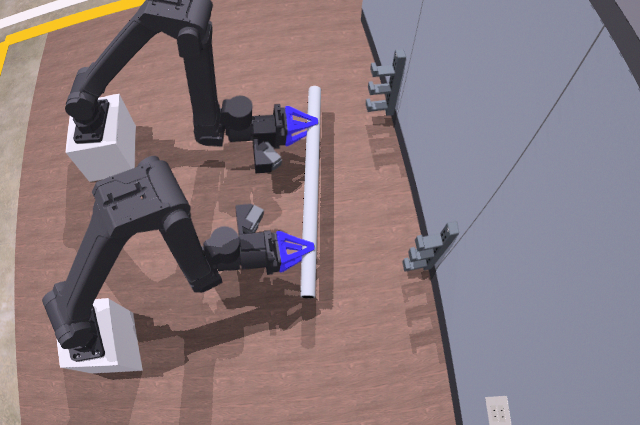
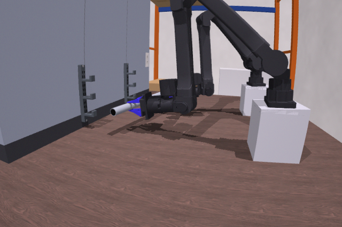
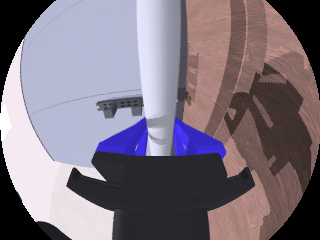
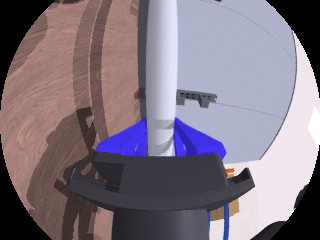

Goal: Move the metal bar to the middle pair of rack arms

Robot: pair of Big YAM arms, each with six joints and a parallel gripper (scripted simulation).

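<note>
The metal bar lies 15 cm to the left of my right hand and 2 cm ahead of it. Also, from my right hand: grey wall panel: 41 cm ahead, 34 cm above, 14 cm to the left.
</note>
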